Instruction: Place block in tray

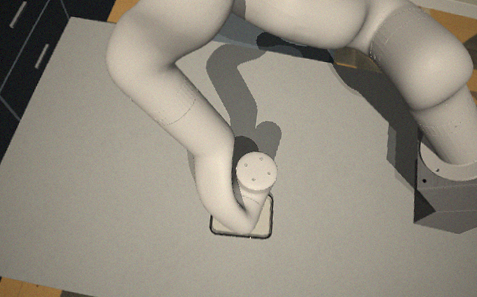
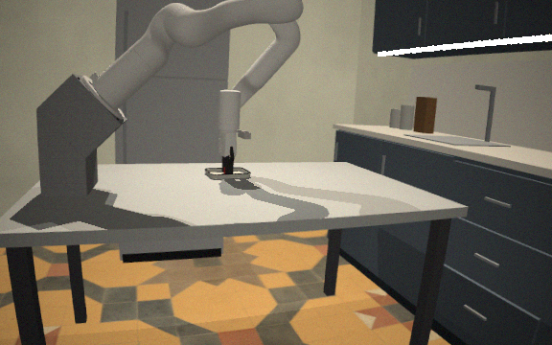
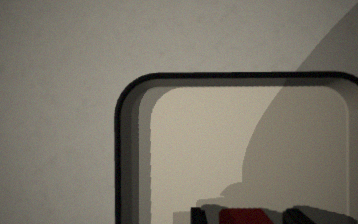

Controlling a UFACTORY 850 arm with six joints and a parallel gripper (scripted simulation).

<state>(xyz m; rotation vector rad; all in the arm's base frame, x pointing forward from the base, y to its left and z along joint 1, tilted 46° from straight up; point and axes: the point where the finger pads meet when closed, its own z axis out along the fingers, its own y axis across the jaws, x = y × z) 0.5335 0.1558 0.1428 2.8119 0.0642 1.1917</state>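
My hand is 1 cm above the red block. Round my hand: white tray 2 cm below.
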